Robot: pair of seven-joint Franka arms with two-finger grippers.
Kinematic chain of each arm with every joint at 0, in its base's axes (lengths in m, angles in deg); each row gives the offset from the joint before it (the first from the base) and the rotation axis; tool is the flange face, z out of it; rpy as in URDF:
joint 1: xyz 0 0 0.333 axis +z
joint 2: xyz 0 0 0 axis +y
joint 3: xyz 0 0 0.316 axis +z
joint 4: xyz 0.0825 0 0 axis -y
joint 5: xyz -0.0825 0 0.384 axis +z
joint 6: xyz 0 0 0 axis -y
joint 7: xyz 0.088 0 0 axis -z
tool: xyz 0 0 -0.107 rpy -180 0 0
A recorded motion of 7 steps. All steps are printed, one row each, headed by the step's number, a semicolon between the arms.
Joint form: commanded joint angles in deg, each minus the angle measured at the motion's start. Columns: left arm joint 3, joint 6, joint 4, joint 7, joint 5, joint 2, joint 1; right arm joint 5, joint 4, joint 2, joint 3, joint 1, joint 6, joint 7.
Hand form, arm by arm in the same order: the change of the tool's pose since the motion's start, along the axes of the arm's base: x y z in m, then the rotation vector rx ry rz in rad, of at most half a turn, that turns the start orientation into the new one. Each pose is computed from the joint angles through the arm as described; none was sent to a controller.
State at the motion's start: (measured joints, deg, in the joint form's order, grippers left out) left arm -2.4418 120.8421 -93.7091 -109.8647 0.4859 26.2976 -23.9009; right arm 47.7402 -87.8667 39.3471 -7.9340 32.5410 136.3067 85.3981
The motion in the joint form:
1: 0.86 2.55 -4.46 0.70 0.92 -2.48 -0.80; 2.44 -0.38 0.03 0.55 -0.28 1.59 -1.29
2: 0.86 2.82 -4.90 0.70 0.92 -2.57 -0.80; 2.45 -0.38 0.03 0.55 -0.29 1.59 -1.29
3: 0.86 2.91 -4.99 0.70 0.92 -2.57 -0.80; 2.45 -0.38 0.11 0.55 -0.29 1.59 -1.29
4: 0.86 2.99 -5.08 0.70 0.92 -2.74 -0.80; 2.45 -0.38 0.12 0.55 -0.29 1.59 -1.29
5: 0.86 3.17 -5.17 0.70 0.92 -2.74 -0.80; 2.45 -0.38 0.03 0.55 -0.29 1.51 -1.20
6: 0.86 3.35 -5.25 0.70 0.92 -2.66 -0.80; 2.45 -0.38 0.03 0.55 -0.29 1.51 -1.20
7: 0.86 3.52 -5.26 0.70 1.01 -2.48 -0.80; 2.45 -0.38 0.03 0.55 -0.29 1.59 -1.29
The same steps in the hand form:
1: -0.0129 0.0060 -0.0031 0.0148 -0.0183 -0.0220; 0.0003 -0.0004 -0.0016 0.0288 -0.0125 -0.0198
2: -0.0141 0.0066 -0.0051 0.0154 -0.0170 -0.0221; 0.0004 -0.0005 -0.0016 0.0289 -0.0124 -0.0201
3: -0.0143 0.0067 -0.0057 0.0154 -0.0170 -0.0221; 0.0003 -0.0006 -0.0026 0.0282 -0.0112 -0.0201
4: -0.0146 0.0068 -0.0043 0.0142 -0.0195 -0.0222; 0.0003 -0.0006 -0.0027 0.0281 -0.0111 -0.0201
5: -0.0146 0.0068 -0.0048 0.0135 -0.0209 -0.0222; 0.0003 -0.0004 -0.0017 0.0292 -0.0104 -0.0207
6: -0.0146 0.0068 -0.0061 0.0133 -0.0212 -0.0222; 0.0003 -0.0004 -0.0017 0.0292 -0.0104 -0.0207
7: -0.0143 0.0067 -0.0079 0.0145 -0.0214 -0.0231; 0.0004 -0.0005 -0.0016 0.0289 -0.0124 -0.0201

